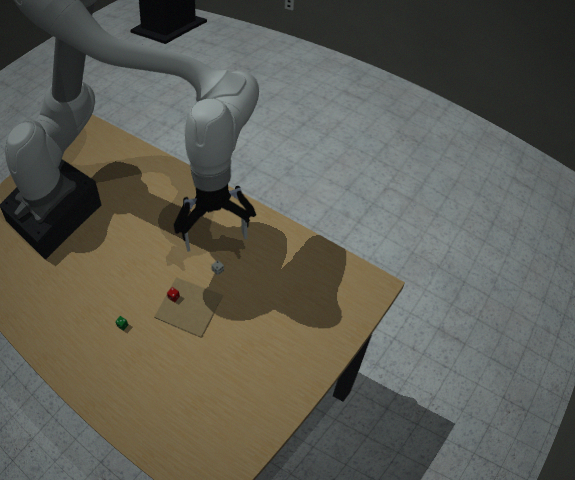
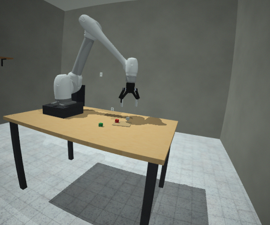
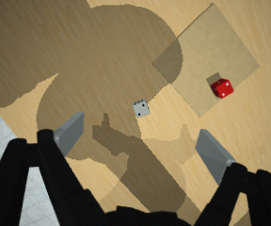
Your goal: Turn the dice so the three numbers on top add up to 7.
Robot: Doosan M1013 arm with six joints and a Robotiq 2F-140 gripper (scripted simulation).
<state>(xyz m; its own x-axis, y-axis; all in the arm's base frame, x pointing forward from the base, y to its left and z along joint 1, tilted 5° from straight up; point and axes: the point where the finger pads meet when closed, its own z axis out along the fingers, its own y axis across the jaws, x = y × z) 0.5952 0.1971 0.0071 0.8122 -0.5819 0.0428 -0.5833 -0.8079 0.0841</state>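
Right now the white die is 120 mm below my hand. From my hand the other things lie so: red die 30 mm behind, 150 mm to the right, 120 mm below; then tan mat 10 mm ahead, 140 mm to the right, 130 mm below; then green die 90 mm behind, 310 mm to the right, 120 mm below.
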